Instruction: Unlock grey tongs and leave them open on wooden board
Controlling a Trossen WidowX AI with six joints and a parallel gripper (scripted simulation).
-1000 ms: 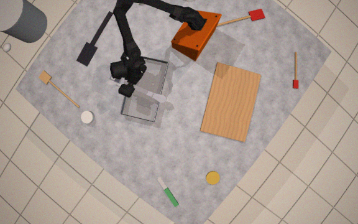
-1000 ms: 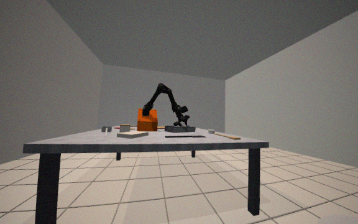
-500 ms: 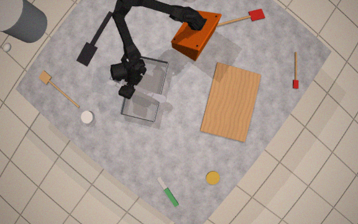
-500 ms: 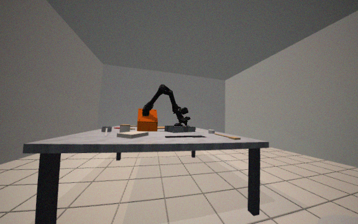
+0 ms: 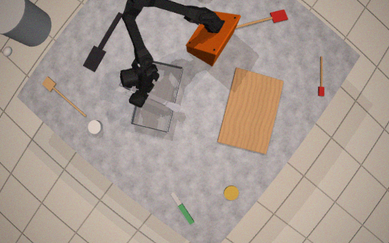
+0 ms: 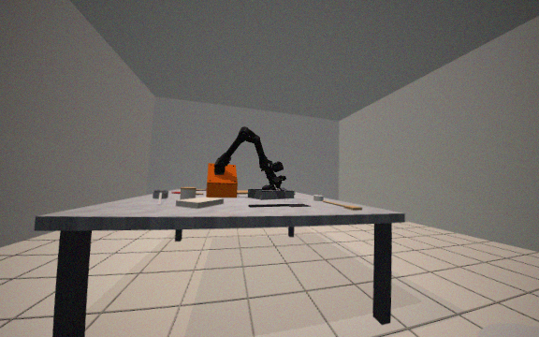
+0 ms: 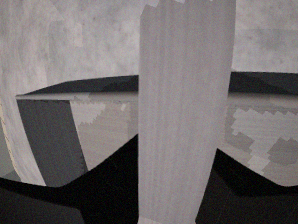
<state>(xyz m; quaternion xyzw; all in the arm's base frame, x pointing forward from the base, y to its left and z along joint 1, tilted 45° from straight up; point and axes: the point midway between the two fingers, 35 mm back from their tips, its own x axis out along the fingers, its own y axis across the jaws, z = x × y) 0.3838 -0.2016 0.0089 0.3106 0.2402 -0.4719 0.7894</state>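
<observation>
The roasting tin lies 50 mm to the left of my gripper tip, 40 mm behind it and 10 mm below it. Also, from my gripper tip: black spatula: 320 mm to the right, 130 mm behind, 30 mm below; then wooden board: 470 mm to the left, 180 mm behind, 30 mm below; then white disc: 230 mm ahead, 150 mm to the right, 20 mm below.
</observation>
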